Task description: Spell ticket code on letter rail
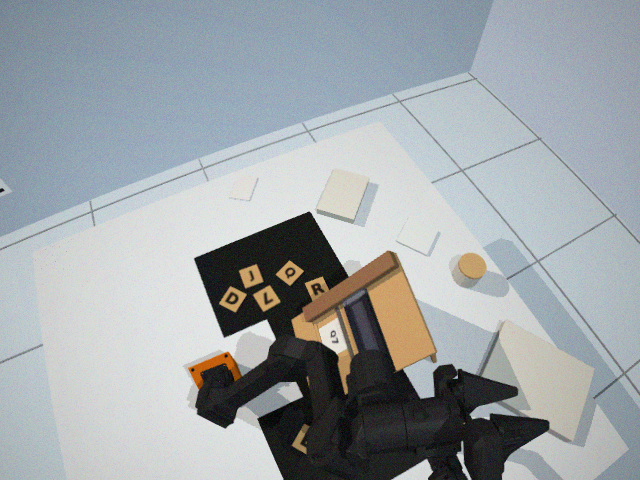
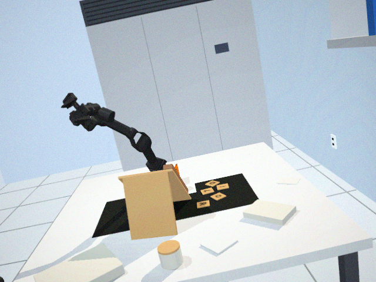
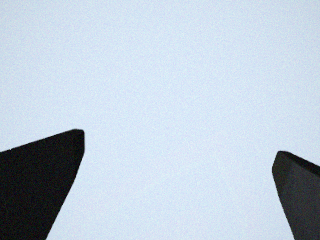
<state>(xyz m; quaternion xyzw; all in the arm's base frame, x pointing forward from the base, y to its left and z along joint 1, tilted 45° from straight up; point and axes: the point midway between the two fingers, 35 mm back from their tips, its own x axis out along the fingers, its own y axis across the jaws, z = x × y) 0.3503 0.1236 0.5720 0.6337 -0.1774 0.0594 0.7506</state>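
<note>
My gripper tip is 46 cm above the white ticket, 31 cm to the right of it and 10 cm past it. Also, from my gripper tip: pale box: 54 cm below, 34 cm ahead, 1 cm to the right; lidded jar: 52 cm below, 34 cm to the left, 34 cm ahead; black mat: 55 cm below, 34 cm to the left, 19 cm behind.
</note>
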